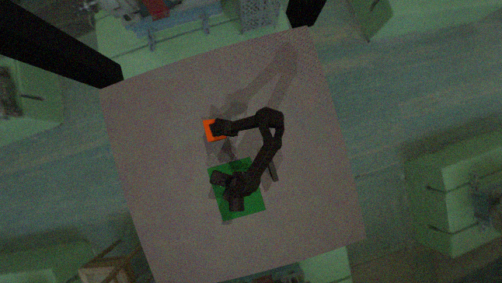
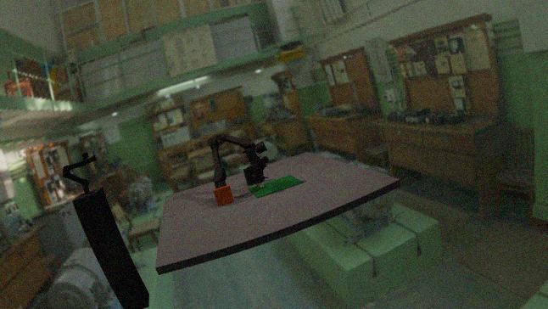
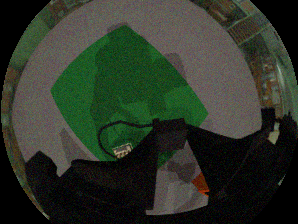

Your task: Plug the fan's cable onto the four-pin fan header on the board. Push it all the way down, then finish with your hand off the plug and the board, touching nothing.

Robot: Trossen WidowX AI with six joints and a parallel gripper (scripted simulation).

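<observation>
The green board is 8 cm below my gripper tip, 7 cm ahead of it and 1 cm to the left of it. Round my gripper tip: dark fan plug: 1 cm to the left, 1 cm behind; then dark fan: 22 cm to the left, 1 cm below, 1 cm ahead.
</observation>
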